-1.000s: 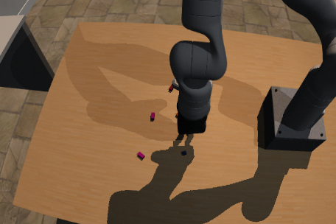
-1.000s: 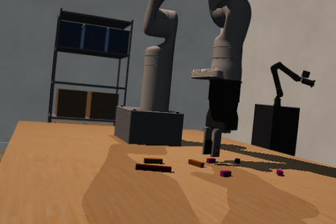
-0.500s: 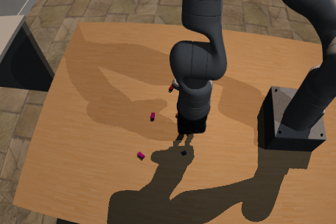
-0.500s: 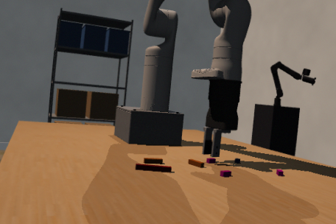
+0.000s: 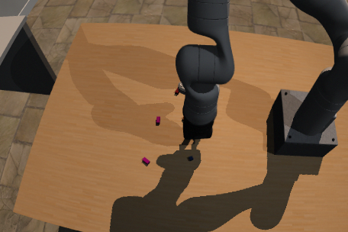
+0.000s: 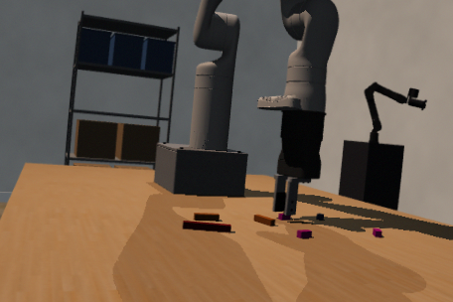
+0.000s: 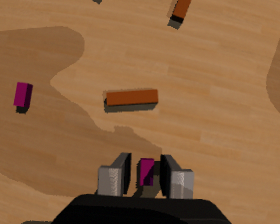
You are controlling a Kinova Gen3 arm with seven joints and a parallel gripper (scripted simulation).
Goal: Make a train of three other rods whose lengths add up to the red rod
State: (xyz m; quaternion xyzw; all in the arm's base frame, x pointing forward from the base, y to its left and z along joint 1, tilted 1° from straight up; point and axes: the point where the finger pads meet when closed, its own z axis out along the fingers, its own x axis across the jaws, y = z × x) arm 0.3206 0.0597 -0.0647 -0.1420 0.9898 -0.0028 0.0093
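The blue rod lies 80 mm to the left of my hand and 20 mm below it. The rest, counted from my hand: red rod: 160 mm to the right, 80 mm ahead, 20 mm below.
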